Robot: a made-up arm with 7 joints. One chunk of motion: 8 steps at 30 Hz.
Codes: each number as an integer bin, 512 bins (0 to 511) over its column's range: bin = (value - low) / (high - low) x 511, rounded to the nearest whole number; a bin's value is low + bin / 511 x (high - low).
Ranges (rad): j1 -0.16..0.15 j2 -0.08..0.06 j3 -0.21..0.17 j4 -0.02..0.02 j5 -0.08..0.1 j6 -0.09..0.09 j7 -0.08..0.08
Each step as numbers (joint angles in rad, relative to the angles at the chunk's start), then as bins.
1 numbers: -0.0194 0.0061 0.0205 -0.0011 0.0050 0.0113 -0.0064
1 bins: 232 314 310 241 241 288 235
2 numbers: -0.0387 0.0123 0.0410 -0.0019 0.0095 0.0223 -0.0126
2 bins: 200 337 338 231 254 319 215
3 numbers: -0.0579 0.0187 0.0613 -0.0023 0.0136 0.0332 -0.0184
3 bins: 168 360 365 226 266 350 197
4 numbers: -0.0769 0.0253 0.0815 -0.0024 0.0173 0.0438 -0.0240
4 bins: 137 384 392 225 276 380 179
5 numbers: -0.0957 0.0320 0.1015 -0.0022 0.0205 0.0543 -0.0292
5 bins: 106 409 419 227 285 410 162
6 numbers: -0.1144 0.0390 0.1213 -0.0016 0.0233 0.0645 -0.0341
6 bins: 75 434 446 235 293 439 147
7 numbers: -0.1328 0.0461 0.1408 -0.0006 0.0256 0.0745 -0.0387
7 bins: 45 460 472 248 300 467 132
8 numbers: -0.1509 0.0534 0.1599 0.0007 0.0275 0.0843 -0.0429
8 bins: 15 487 497 264 305 495 118
